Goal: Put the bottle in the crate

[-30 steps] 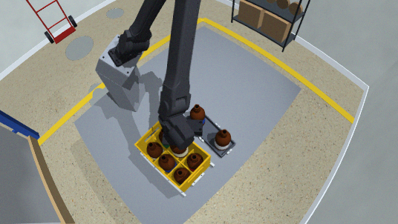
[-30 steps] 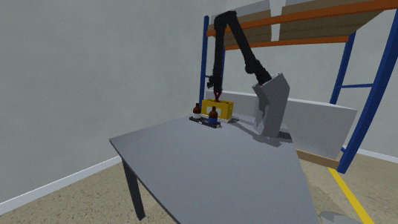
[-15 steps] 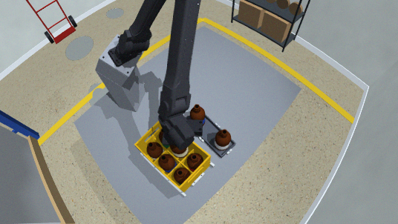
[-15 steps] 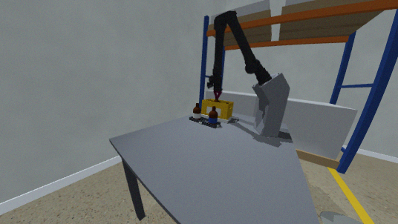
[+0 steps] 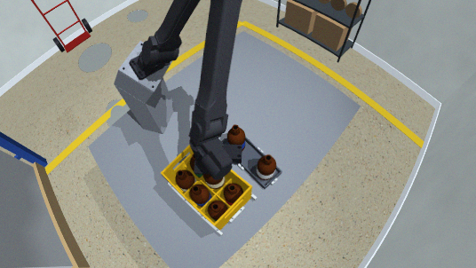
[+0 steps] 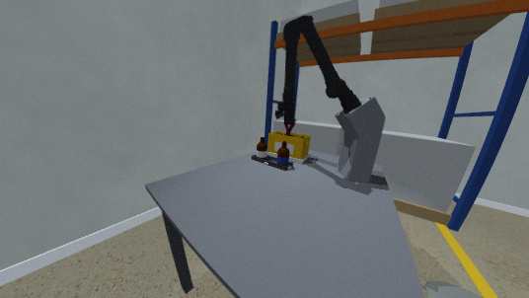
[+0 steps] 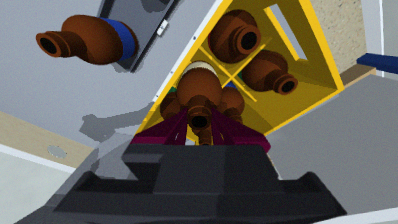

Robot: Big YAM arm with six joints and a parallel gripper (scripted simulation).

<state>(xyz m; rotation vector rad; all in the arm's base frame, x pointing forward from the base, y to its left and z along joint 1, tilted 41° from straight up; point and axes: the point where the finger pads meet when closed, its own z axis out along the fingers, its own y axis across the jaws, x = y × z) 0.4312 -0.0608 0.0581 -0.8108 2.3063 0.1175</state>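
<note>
My gripper is now 60 mm above the glass bottle. Also, from my hand: yellow crate: 10 mm ahead, 40 mm to the right, 120 mm below; dark tray: 10 mm ahead, 180 mm to the left, 190 mm below.
</note>
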